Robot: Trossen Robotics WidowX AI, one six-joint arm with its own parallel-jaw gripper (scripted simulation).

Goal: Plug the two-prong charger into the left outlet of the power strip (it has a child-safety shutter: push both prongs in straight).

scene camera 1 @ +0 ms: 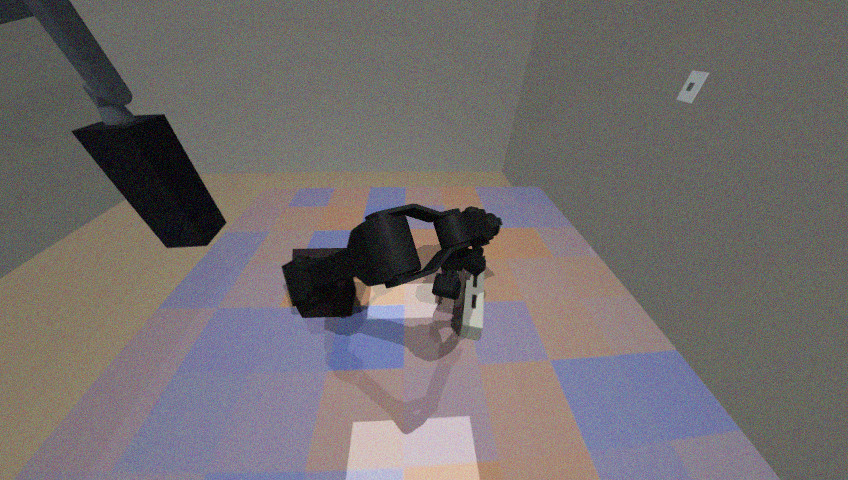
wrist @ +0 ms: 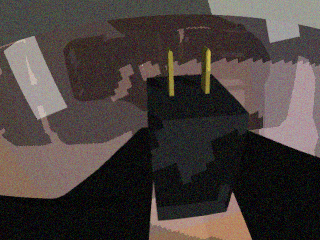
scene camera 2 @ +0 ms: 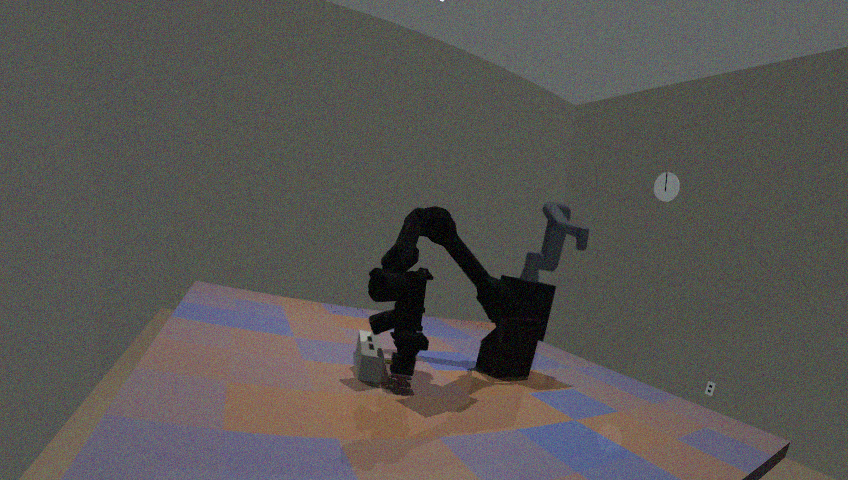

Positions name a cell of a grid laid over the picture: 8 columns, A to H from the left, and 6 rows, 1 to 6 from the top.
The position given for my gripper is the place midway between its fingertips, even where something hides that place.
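Labels:
You'd see my gripper in scene camera 1 (E4), and the gripper's there in scene camera 2 (D5) as well, and it's in the wrist view (E4) too.

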